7 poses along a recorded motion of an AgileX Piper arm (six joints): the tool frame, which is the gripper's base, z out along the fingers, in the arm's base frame.
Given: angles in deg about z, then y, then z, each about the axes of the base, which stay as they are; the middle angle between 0 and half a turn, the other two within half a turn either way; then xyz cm.
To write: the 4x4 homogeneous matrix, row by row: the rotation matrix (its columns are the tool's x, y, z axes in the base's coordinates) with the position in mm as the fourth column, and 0 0 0 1 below. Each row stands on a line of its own. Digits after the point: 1 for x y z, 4 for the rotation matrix.
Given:
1: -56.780 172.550 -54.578 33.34 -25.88 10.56
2: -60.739 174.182 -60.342 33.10 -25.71 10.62
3: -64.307 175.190 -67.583 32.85 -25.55 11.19
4: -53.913 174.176 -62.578 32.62 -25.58 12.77
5: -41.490 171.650 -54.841 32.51 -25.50 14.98
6: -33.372 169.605 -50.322 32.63 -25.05 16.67
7: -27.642 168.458 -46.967 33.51 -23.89 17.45
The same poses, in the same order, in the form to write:
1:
-0.9966 -0.0343 0.0752 333.4
-0.0422 0.9935 -0.1057 -258.8
-0.0710 -0.1085 -0.9916 105.6
0 0 0 1

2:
-0.9987 -0.0047 0.0502 331.0
-0.0091 0.9961 -0.0881 -257.1
-0.0495 -0.0884 -0.9948 106.2
0 0 0 1

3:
-0.9978 0.0584 0.0320 328.5
0.0557 0.9954 -0.0775 -255.5
-0.0364 -0.0756 -0.9965 111.9
0 0 0 1

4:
-0.9872 0.1526 0.0467 326.2
0.1480 0.9849 -0.0901 -255.8
-0.0598 -0.0820 -0.9948 127.7
0 0 0 1

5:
-0.9684 0.2350 0.0836 325.1
0.2244 0.9672 -0.1187 -255.0
-0.1088 -0.0962 -0.9894 149.8
0 0 0 1

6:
-0.9478 0.2973 0.1152 326.3
0.2810 0.9496 -0.1389 -250.5
-0.1507 -0.0993 -0.9836 166.7
0 0 0 1

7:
-0.9314 0.3373 0.1365 335.1
0.3178 0.9368 -0.1463 -238.9
-0.1772 -0.0928 -0.9798 174.5
0 0 0 1

